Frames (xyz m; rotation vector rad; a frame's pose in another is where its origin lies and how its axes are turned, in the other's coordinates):
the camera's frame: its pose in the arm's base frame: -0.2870 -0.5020 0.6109 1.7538 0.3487 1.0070
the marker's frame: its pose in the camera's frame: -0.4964 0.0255 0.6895 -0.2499 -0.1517 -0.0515
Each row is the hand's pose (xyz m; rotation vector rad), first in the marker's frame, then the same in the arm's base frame.
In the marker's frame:
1: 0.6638 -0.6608 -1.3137 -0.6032 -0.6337 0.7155
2: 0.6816 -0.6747 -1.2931 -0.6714 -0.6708 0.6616
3: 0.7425 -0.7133 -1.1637 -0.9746 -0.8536 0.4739
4: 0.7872 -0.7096 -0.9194 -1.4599 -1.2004 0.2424
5: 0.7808 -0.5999 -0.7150 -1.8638 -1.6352 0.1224
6: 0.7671 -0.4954 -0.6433 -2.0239 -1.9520 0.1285
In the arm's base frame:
1: -0.1233 0.2921 -0.0636 1.2282 -1.0675 0.7677
2: -0.0933 0.2882 -0.0679 1.1681 -1.0655 0.6947
3: 0.0409 0.2256 -0.0718 0.8942 -1.1089 0.3942
4: 0.2159 0.0526 -0.0384 0.4347 -1.2460 -0.0687
5: 0.2925 -0.1386 0.0686 0.0189 -1.4554 -0.5092
6: 0.2874 -0.2258 0.1614 -0.1820 -1.6224 -0.7625

